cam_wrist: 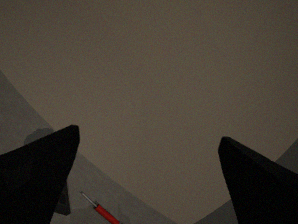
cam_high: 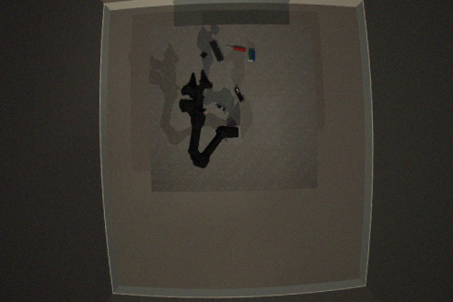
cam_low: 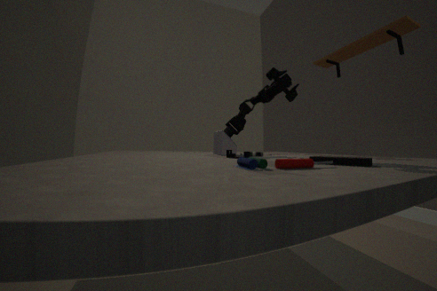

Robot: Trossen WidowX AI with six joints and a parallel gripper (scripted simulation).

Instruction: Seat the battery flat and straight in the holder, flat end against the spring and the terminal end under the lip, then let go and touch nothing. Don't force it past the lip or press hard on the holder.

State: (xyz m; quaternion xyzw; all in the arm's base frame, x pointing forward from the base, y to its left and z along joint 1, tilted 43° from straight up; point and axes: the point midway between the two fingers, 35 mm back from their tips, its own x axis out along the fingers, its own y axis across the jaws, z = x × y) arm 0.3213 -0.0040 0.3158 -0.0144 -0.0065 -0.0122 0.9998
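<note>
The battery is 36 cm below my gripper tip, 15 cm behind it and 11 cm to the right of it. The rest, counted from my gripper tip: small black block: 37 cm below, 26 cm ahead, 2 cm to the left; then long black bar: 35 cm below, 29 cm ahead, 8 cm to the right.
</note>
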